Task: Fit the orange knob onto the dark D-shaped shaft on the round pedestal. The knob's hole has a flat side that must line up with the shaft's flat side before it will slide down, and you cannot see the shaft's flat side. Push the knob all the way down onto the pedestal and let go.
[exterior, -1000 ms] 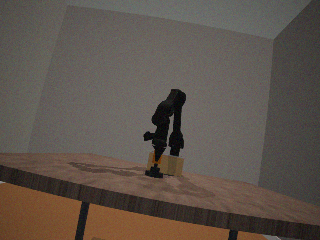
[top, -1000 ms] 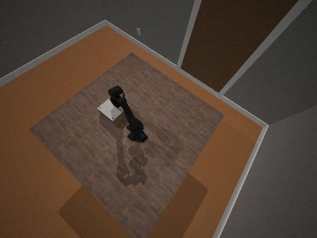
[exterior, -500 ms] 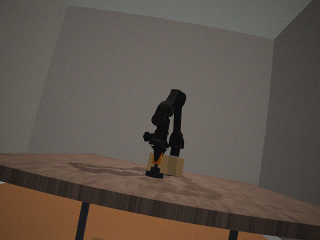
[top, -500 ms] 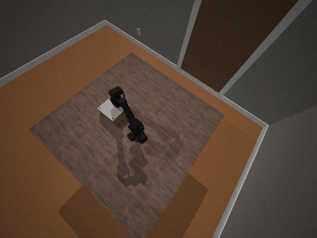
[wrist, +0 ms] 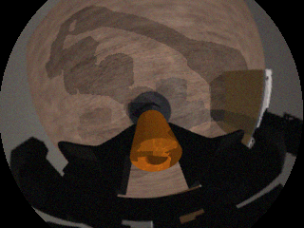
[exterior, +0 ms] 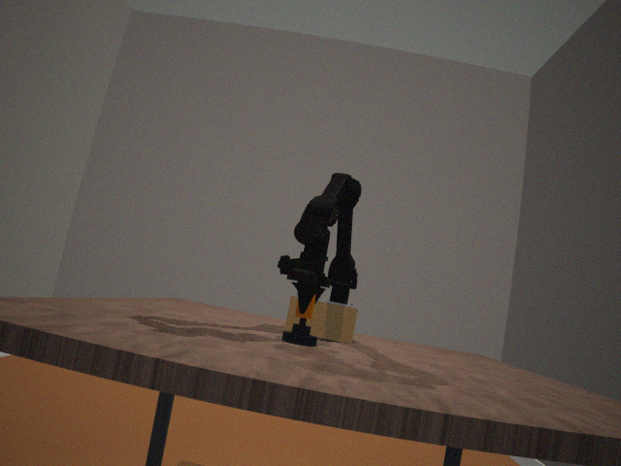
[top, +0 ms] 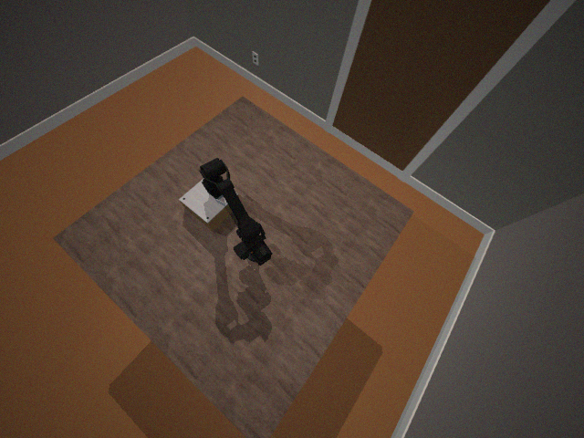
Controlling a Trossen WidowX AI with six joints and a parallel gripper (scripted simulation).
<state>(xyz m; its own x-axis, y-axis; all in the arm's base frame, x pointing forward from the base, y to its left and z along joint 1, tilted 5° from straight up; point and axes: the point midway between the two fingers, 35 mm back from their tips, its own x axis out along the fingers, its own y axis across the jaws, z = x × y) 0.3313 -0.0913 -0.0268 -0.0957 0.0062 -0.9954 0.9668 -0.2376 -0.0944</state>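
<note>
Right now my gripper tip is 2 cm below the orange knob. Round my gripper tip: pedestal (4 cm below).
</note>
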